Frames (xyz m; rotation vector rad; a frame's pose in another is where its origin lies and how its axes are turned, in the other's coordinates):
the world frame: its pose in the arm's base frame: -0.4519 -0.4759 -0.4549 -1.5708 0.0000 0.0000
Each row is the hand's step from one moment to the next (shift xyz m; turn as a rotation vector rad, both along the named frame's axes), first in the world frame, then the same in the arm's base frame.
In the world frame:
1: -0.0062 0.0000 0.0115 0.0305 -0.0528 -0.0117
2: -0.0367 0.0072 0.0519 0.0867 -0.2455 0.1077
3: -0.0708 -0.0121 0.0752 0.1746 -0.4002 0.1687
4: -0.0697 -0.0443 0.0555 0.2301 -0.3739 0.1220
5: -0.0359 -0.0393 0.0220 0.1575 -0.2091 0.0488
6: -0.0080 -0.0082 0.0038 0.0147 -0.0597 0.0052
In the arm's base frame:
1: -0.0062 0.0115 0.0000 0.0305 -0.0117 0.0528
2: -0.0367 0.0519 -0.0072 0.0867 0.1077 0.2455
3: -0.0708 0.0752 0.0121 0.1746 0.1687 0.4002
4: -0.0697 0.0555 0.0443 0.2301 0.1220 0.3739
5: -0.0359 0.0220 0.0393 0.1575 0.0488 0.2091
6: -0.0080 0.0038 0.0082 0.0147 0.0052 0.0597

